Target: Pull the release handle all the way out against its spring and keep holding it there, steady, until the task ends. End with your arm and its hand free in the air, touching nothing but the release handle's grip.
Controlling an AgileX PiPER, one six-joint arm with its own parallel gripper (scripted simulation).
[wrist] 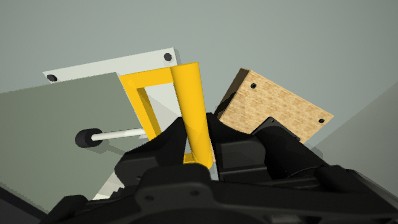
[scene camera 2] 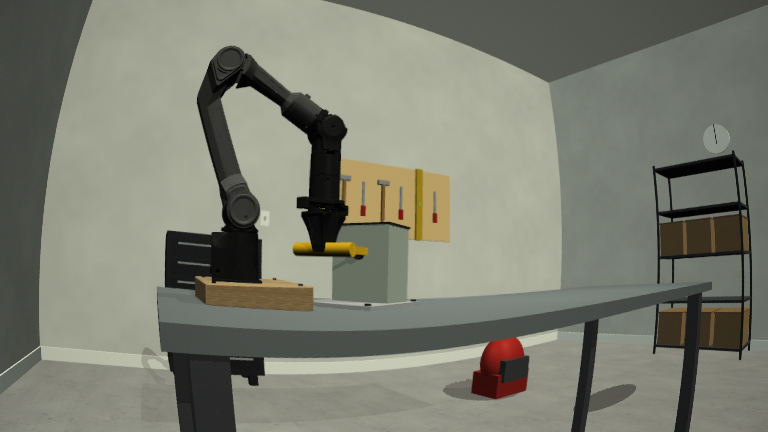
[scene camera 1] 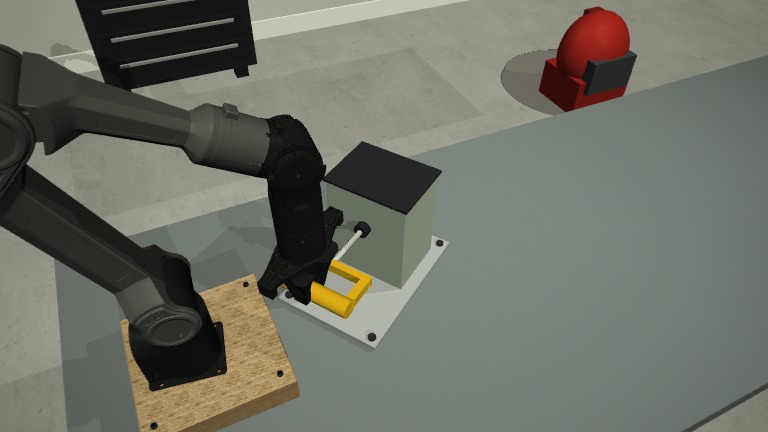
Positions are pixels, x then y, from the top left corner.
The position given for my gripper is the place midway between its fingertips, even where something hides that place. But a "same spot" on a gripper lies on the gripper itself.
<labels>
my gripper: wrist; scene camera 2 323, 252; scene camera 1
same spot on my gripper: (scene camera 1: 300, 286) = (wrist: 264, 147)
same spot on yellow release handle: (scene camera 2: 345, 249) = (scene camera 1: 338, 314)
</labels>
